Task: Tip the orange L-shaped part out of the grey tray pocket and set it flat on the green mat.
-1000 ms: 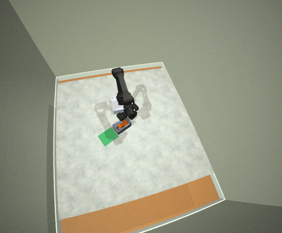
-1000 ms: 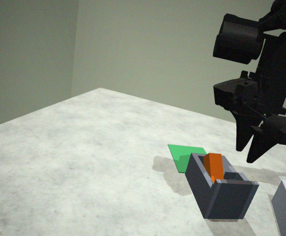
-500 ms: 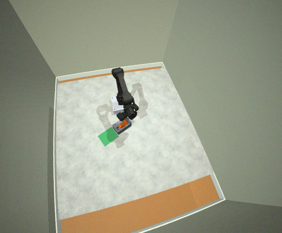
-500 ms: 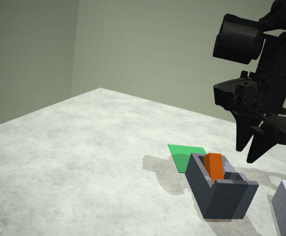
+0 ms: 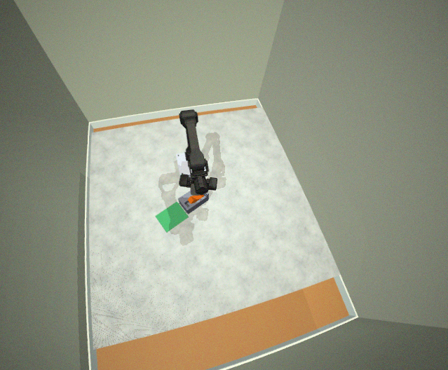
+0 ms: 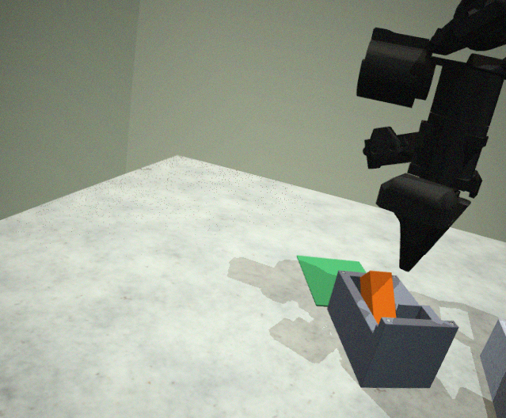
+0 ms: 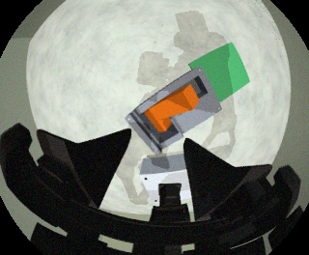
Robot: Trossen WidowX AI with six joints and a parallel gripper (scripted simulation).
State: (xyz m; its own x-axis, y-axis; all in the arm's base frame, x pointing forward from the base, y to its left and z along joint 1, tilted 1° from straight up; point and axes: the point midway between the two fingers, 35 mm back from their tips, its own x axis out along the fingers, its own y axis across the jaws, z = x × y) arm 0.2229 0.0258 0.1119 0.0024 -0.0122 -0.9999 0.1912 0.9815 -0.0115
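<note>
My gripper tip is now 10 cm above the orange L-shaped part, 1 cm to the left of it and 1 cm past it. From my gripper tip the other things lie so: green mat: 16 cm to the right, 16 cm below, 9 cm ahead.
</note>
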